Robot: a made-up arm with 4 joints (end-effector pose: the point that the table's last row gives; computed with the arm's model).
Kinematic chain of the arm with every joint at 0, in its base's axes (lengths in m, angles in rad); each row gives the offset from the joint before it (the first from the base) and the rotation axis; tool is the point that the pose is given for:
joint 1: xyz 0 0 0.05 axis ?
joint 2: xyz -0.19 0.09 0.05 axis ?
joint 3: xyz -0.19 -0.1 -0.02 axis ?
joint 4: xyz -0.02 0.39 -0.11 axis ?
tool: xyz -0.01 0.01 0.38
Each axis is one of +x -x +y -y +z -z.
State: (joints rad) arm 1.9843 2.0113 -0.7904 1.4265
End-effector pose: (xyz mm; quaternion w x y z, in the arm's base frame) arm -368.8 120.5 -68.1 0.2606 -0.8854 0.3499 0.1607
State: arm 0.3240 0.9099 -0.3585 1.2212
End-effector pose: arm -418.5 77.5 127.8 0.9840 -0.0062 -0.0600 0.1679
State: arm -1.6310 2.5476 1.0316 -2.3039
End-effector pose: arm -714.4 142.0 -424.7 0.0343 0.8692 -0.3793 -0.3153
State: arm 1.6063 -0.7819 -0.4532 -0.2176
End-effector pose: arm -520.3 452.6 -186.5 0.8451 -0.4850 -0.2144 0.0671
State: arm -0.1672 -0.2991 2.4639 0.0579
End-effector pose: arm -187.4 423.8 50.4 0.3210 0.0861 0.9235 0.1913
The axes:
joint 1: -x
joint 2: -x
joint 3: +y
joint 4: +x

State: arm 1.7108 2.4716 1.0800 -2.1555
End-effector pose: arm -683.5 -139.2 547.7 0.8574 -0.0235 -0.2719 0.4363
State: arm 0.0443 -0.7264 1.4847 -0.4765
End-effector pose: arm -160.3 441.1 416.8 0.7330 0.0756 0.5657 0.3701
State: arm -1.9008 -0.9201 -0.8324 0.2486
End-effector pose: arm -593.1 -314.2 57.4 0.0330 0.9140 -0.1135 -0.3880
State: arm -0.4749 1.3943 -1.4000 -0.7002
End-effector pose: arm -556.7 370.2 -307.9 0.5275 -0.5539 -0.6404 0.0705
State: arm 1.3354 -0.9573 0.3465 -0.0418
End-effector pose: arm -316.8 453.0 83.8 0.9634 -0.2053 0.1700 -0.0289
